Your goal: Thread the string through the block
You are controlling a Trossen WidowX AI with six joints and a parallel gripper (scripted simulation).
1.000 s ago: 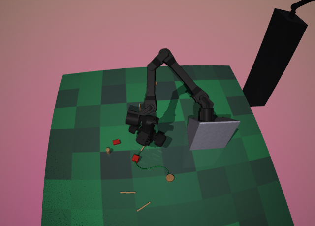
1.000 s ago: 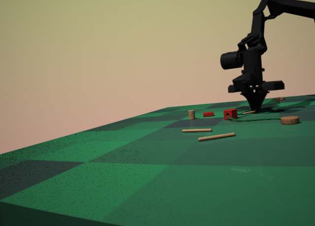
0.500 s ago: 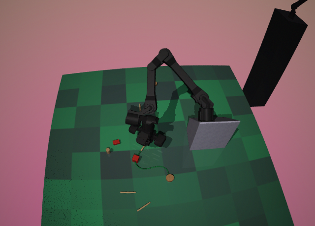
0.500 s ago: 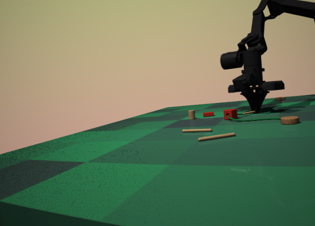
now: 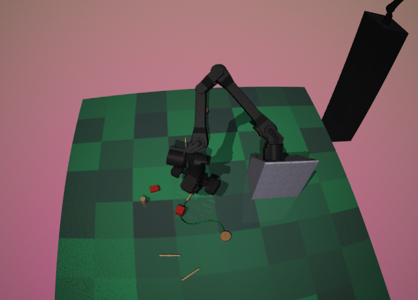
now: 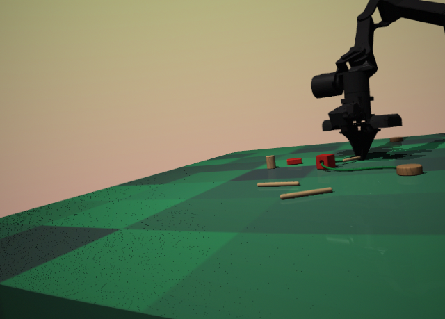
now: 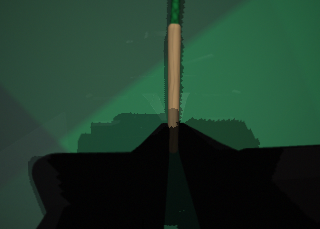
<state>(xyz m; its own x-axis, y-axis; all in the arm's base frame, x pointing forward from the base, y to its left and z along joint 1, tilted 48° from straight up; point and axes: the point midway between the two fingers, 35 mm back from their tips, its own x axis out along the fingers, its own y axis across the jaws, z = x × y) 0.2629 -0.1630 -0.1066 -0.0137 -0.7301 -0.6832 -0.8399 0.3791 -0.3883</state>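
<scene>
My gripper tip is 20 mm short of the thin wooden stick, 30 mm to the right of it and 10 mm below it. The rest, counted from my gripper tip: wooden peg 210 mm ahead, 50 mm to the left, 20 mm above; then round wooden button 100 mm behind, 220 mm to the left, 10 mm above; then flat red piece 160 mm ahead, 10 mm above.
</scene>
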